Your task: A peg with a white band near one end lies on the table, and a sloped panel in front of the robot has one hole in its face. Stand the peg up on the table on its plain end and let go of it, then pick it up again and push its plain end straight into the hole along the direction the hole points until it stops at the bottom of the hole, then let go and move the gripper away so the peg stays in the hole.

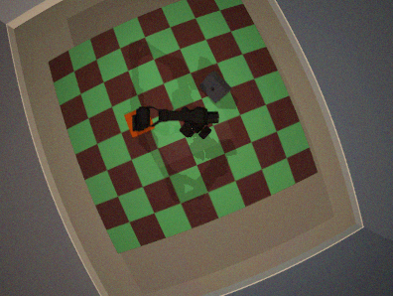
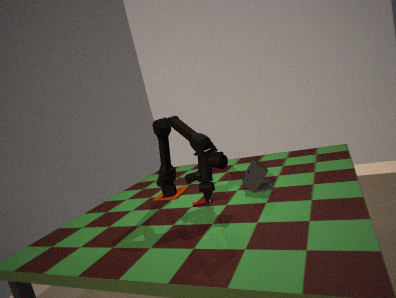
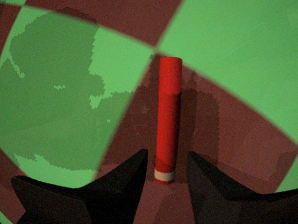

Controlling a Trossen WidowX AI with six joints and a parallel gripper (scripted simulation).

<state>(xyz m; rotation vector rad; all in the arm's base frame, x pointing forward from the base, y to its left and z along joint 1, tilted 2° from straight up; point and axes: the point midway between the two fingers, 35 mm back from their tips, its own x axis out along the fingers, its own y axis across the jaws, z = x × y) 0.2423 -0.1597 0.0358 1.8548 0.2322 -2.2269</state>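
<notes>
Now: the red peg right at my gripper tip. From my gripper tip the other things lie so: grey sloped panel: 210 mm ahead, 110 mm to the left, 50 mm above.
</notes>
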